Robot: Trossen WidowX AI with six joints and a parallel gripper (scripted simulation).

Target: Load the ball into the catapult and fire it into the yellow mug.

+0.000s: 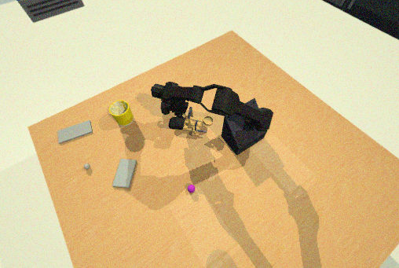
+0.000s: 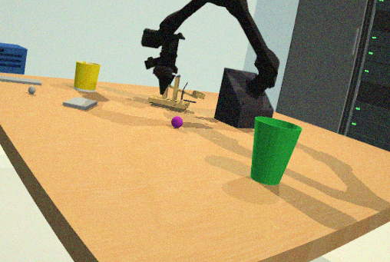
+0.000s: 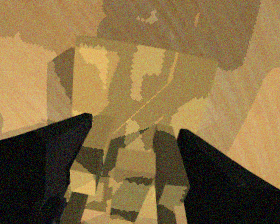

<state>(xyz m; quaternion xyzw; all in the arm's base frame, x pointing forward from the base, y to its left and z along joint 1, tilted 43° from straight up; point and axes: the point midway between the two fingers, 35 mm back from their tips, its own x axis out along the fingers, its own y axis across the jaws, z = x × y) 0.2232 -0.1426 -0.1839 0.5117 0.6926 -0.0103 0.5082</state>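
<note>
Right now my gripper tip is 150 mm short of the purple ball, 280 mm to the right of it and 30 mm above it. Round my gripper tip: yellow mug (210 mm ahead, 200 mm to the right, 10 mm below); then small grey ball (450 mm ahead, 80 mm to the right, 30 mm below); then wooden catapult (40 mm behind, 60 mm to the left, 20 mm above).
</note>
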